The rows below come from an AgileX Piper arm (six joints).
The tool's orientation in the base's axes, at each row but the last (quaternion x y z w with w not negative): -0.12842 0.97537 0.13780 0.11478; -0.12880 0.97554 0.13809 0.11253; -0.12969 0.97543 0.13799 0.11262; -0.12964 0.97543 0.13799 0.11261; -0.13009 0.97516 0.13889 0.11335; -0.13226 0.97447 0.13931 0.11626; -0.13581 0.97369 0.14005 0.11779; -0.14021 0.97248 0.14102 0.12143; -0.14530 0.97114 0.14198 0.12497; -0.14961 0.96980 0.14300 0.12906; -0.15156 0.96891 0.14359 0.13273; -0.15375 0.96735 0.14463 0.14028
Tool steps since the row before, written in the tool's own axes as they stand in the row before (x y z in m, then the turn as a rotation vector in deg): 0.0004 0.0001 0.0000 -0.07 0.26 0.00; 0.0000 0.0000 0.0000 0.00 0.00 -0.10; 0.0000 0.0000 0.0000 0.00 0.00 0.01; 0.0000 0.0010 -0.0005 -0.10 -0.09 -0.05; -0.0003 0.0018 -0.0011 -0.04 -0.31 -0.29; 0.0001 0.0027 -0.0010 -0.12 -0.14 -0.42; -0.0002 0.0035 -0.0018 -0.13 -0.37 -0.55; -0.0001 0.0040 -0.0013 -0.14 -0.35 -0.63; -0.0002 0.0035 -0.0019 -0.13 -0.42 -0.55; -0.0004 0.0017 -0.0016 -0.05 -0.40 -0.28; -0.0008 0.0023 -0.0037 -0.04 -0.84 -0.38; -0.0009 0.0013 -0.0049 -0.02 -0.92 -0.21
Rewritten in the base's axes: -0.0004 0.0000 -0.0001 -0.01 0.26 0.08; 0.0000 0.0000 0.0000 -0.02 -0.03 0.09; 0.0000 0.0000 0.0000 0.00 0.00 -0.01; -0.0004 0.0008 0.0007 0.11 -0.08 0.05; -0.0004 0.0014 0.0015 0.07 -0.37 0.21; -0.0011 0.0022 0.0016 0.07 -0.23 0.39; -0.0012 0.0027 0.0026 0.13 -0.48 0.46; -0.0014 0.0033 0.0022 0.11 -0.48 0.54; -0.0013 0.0027 0.0027 0.14 -0.52 0.45; -0.0005 0.0012 0.0020 0.12 -0.44 0.18; -0.0008 0.0011 0.0042 0.23 -0.88 0.16; -0.0007 -0.0002 0.0051 0.28 -0.90 -0.02
